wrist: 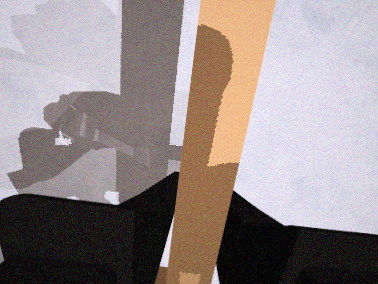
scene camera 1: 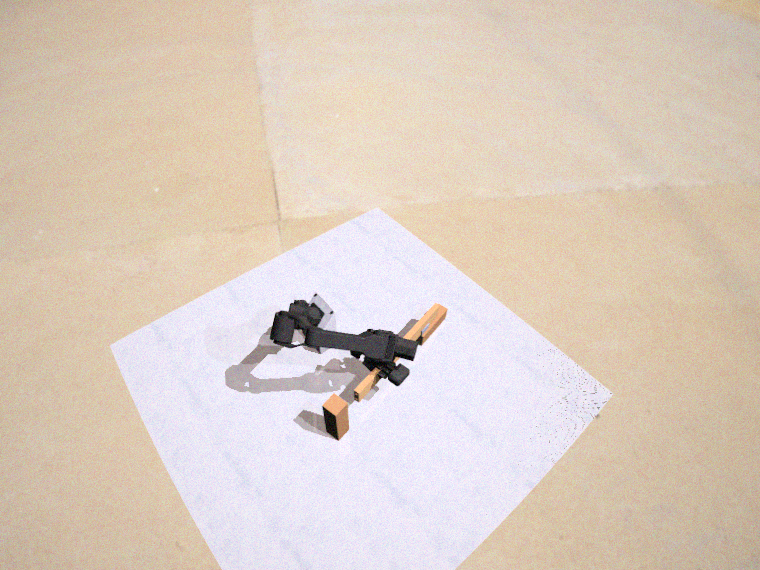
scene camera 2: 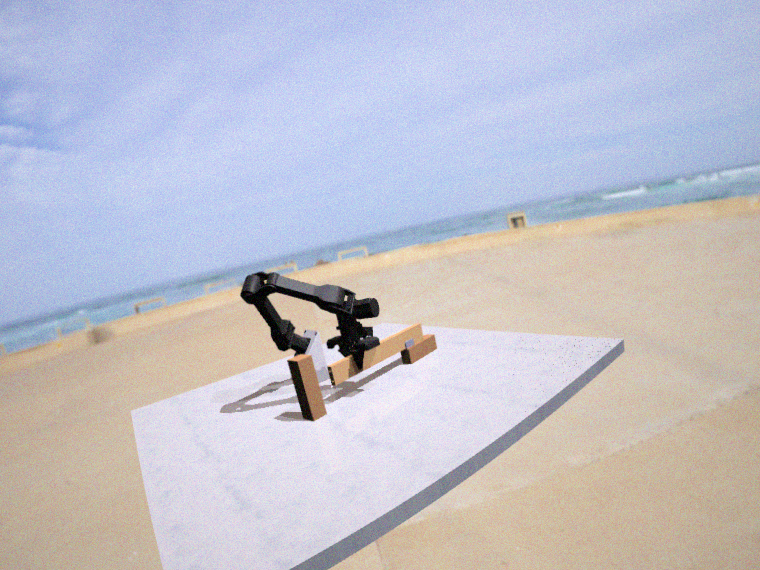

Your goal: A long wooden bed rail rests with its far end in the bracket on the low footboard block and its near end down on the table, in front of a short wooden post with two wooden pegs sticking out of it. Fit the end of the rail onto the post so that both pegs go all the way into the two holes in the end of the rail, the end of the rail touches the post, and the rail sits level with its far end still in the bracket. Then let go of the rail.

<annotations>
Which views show the wooden bed rail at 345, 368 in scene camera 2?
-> The wrist view, scene camera 1 and scene camera 2: all of them.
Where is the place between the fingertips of my gripper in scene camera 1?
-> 378, 375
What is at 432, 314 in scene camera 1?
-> A wooden bed rail.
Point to a short wooden post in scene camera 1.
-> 336, 415
</annotations>
